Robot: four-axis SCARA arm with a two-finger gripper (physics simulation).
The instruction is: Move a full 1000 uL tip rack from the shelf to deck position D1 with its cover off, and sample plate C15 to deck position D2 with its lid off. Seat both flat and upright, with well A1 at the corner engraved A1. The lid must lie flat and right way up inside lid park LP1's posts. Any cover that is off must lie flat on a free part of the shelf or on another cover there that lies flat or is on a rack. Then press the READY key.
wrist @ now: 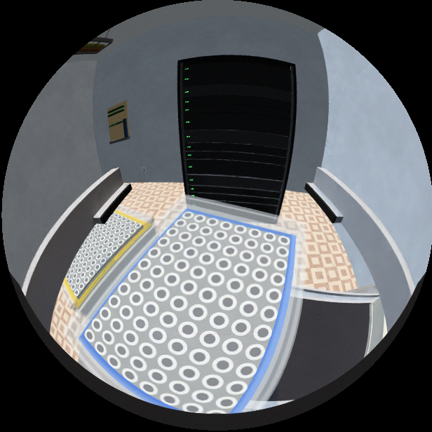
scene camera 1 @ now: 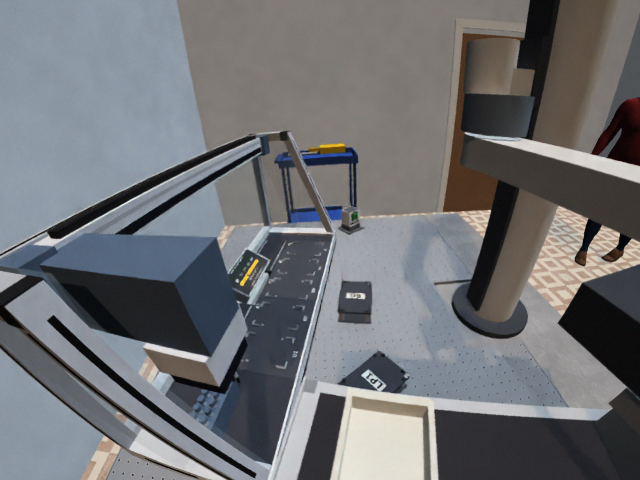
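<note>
In the wrist view, a blue-edged tip rack (wrist: pixel 197 312) lies under the gripper, its tip positions filled and a clear cover over it. A yellow-edged tip rack (wrist: pixel 102 252), also filled, is to its left. My gripper (wrist: pixel 217 171) is open, one finger out to each side above the blue-edged rack and clear of it. The shelf (scene camera 1: pixel 496 439) (wrist: pixel 327 345) shows beside the rack. Lid park LP1 (scene camera 1: pixel 390 369) and the deck (scene camera 1: pixel 276 315) with its corner marks show in scene camera 1. Plate C15 and the READY key cannot be made out.
A cream tray (scene camera 1: pixel 385 439) stands on the shelf. A black labelled block (scene camera 1: pixel 355 297) and a small device (scene camera 1: pixel 350 218) stand on the bench. A slanted panel (scene camera 1: pixel 249 274) is beside the deck. A gantry with a dark box (scene camera 1: pixel 149 284) hangs over the near deck end.
</note>
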